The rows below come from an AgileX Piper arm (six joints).
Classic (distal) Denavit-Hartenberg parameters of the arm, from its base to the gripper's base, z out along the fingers. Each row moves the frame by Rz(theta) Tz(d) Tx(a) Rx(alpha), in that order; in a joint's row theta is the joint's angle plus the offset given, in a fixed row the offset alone. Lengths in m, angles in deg.
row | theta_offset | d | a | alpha
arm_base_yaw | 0 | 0.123 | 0 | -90
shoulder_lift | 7.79 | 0 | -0.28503 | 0
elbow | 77.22 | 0 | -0.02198 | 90
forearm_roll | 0 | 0.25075 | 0 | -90
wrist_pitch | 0 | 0 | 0 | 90
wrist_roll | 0 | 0.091 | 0 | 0
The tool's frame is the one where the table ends.
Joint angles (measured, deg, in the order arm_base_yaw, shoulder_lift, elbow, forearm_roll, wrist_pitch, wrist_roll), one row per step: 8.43 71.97 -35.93 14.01 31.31 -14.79; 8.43 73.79 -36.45 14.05 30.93 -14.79; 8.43 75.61 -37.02 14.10 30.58 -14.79; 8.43 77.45 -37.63 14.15 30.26 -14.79; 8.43 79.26 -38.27 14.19 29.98 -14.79; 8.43 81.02 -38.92 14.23 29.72 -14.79; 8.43 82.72 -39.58 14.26 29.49 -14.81; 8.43 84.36 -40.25 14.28 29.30 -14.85; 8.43 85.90 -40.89 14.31 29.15 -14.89; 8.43 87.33 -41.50 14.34 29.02 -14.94; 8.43 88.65 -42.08 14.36 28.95 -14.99; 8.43 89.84 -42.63 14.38 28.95 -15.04; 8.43 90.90 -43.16 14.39 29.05 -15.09; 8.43 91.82 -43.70 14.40 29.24 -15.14
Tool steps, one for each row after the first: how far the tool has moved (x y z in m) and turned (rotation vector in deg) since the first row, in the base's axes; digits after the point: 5 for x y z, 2 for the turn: 0.00505 0.00065 -0.00433 -0.15 0.92 -0.10; 0.01015 0.00133 -0.00865 -0.29 1.82 -0.20; 0.01529 0.00203 -0.01309 -0.43 2.73 -0.29; 0.02036 0.00271 -0.01753 -0.57 3.62 -0.37; 0.02530 0.00339 -0.02193 -0.70 4.46 -0.44; 0.03008 0.00404 -0.02624 -0.84 5.27 -0.49; 0.03470 0.00467 -0.03046 -0.98 6.03 -0.50; 0.03897 0.00528 -0.03455 -1.11 6.77 -0.51; 0.04292 0.00584 -0.03843 -1.23 7.45 -0.51; 0.04651 0.00636 -0.04209 -1.35 8.11 -0.49; 0.04971 0.00685 -0.04540 -1.45 8.73 -0.46; 0.05254 0.00732 -0.04832 -1.54 9.35 -0.40; 0.05515 0.00778 -0.05064 -1.60 9.90 -0.32
